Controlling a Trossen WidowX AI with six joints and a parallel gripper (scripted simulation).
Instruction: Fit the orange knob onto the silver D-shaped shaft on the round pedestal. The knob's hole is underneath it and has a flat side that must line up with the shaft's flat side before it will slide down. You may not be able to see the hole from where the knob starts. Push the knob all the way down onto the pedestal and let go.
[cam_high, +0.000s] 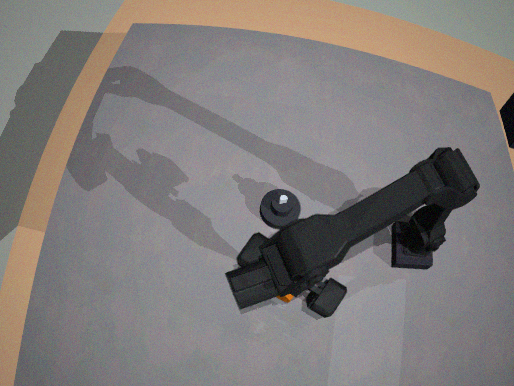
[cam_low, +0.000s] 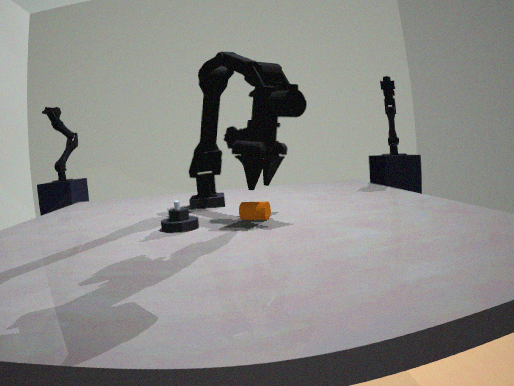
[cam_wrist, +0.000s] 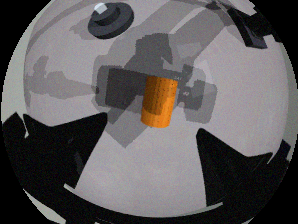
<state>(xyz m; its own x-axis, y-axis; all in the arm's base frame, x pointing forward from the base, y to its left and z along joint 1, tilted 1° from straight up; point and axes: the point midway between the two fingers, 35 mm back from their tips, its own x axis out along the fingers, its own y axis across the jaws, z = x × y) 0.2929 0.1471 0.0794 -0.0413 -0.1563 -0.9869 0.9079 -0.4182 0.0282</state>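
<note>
The orange knob is 5 cm below my gripper tip. Round my gripper tip: dark round pedestal 18 cm to the right, 4 cm below, 3 cm ahead.
</note>
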